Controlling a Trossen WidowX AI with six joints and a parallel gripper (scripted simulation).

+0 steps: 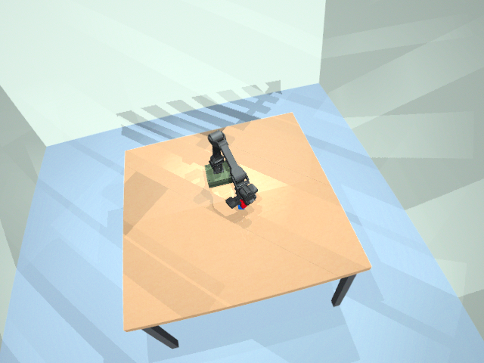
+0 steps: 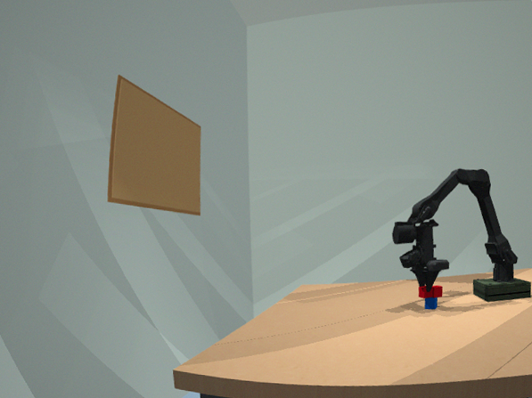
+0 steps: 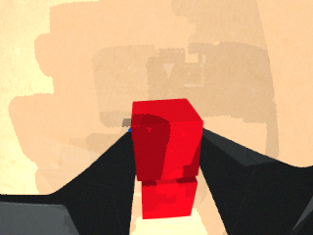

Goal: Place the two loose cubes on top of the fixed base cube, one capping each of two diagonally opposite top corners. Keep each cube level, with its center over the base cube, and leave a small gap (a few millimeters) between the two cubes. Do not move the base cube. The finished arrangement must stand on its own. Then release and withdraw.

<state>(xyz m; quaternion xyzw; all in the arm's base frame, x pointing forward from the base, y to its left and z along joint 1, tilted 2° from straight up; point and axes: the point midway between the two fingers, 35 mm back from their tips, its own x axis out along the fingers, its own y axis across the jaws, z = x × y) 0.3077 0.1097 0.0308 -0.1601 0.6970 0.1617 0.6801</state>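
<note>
Now: gripper tip 2 cm past the blue cube, 1 cm to the left of it and 4 cm above it.
</note>
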